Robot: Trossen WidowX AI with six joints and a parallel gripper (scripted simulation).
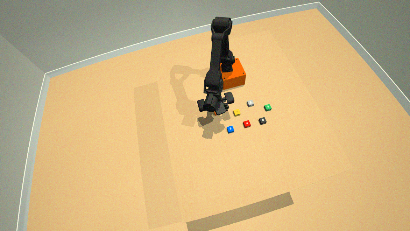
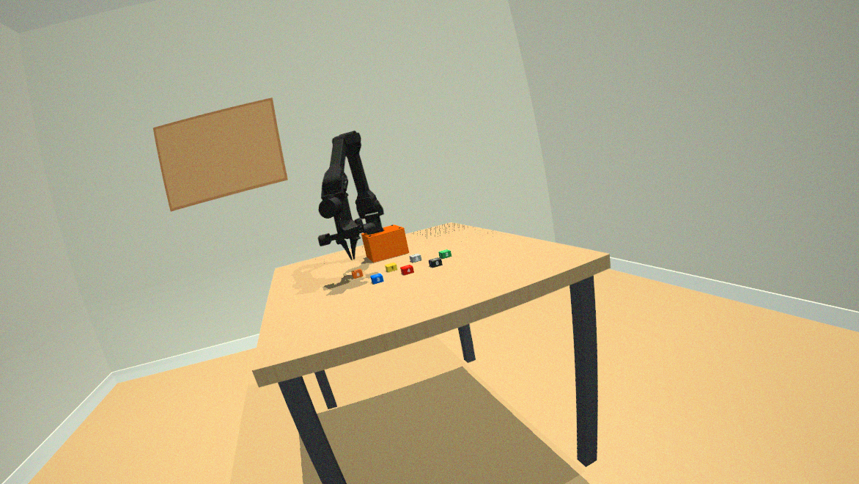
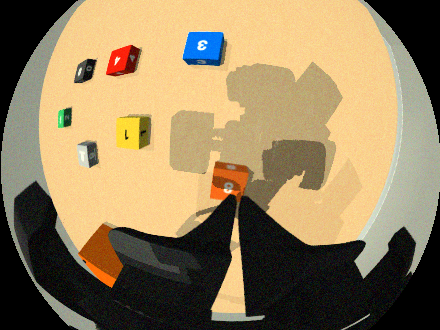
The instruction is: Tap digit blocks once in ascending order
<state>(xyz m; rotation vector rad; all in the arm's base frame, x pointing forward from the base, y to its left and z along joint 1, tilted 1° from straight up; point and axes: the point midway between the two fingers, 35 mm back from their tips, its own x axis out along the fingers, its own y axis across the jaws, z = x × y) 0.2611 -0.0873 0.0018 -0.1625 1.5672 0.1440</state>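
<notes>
My gripper tip is now 50 mm above the orange block and 10 mm past it. The rest, counted from my gripper tip: yellow block: 120 mm to the left, 50 mm below; then red block: 160 mm to the left, 80 mm ahead, 50 mm below; then blue block: 110 mm ahead, 70 mm to the left, 50 mm below.
</notes>
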